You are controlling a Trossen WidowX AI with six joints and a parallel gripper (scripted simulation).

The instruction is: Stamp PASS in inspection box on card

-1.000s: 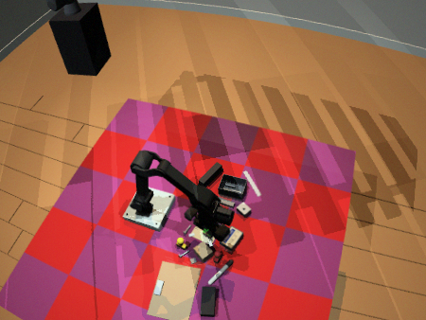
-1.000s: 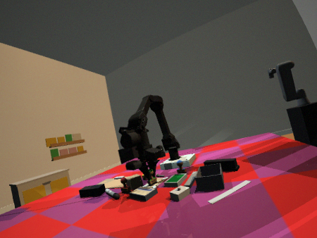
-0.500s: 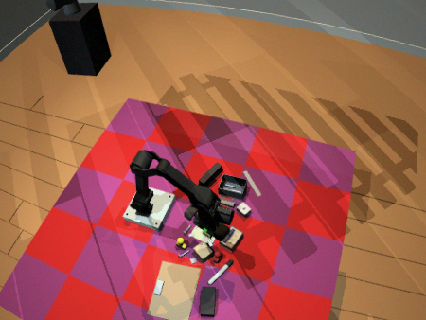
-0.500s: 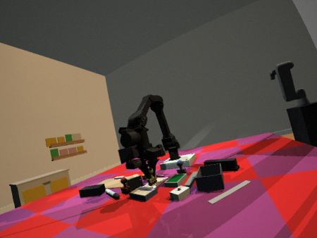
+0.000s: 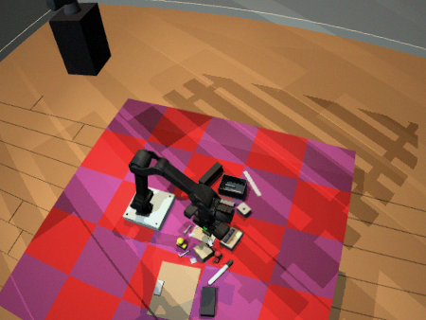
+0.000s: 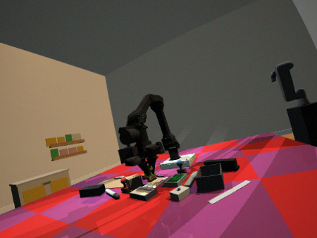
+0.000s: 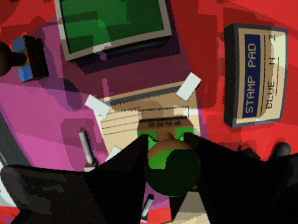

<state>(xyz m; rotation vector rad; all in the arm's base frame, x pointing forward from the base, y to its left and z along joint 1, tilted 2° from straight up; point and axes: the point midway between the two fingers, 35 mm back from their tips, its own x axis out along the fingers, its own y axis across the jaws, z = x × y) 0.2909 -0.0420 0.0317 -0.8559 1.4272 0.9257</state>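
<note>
Now: gripper tip 40 mm above the white card and 10 mm past it. Round my gripper tip: green-knobbed stamp right at my gripper tip; labelled tin 100 mm ahead, 30 mm below; cardboard box 90 mm to the right, 20 mm below, 10 mm ahead.
</note>
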